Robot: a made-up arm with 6 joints. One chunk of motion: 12 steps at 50 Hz.
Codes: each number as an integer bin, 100 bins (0 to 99) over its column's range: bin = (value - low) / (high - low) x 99, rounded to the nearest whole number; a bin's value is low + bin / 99 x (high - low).
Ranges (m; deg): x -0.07..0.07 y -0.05..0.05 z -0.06..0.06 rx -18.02..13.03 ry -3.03..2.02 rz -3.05..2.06
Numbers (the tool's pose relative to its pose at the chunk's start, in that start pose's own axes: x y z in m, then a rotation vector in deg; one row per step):
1: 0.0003 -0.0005 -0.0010 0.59 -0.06 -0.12
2: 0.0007 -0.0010 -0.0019 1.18 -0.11 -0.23
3: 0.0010 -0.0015 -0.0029 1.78 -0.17 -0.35
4: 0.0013 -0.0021 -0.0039 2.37 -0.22 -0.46
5: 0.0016 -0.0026 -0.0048 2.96 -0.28 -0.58
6: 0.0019 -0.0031 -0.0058 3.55 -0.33 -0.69
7: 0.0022 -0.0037 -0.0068 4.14 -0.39 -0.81
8: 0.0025 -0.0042 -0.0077 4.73 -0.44 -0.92
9: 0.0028 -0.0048 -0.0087 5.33 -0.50 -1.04
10: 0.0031 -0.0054 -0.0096 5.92 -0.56 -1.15
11: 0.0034 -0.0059 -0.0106 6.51 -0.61 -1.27
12: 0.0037 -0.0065 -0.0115 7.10 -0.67 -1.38
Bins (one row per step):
1: 50 49 49 59 58 57
2: 50 49 48 61 57 55
3: 50 48 47 63 56 52
4: 50 47 46 65 55 50
5: 51 47 46 67 54 48
6: 51 46 45 69 53 46
7: 51 46 44 71 52 43
8: 51 45 43 73 51 41
9: 51 45 42 74 50 39
10: 52 44 42 76 48 37
11: 52 44 41 78 47 34
12: 52 43 40 80 46 32

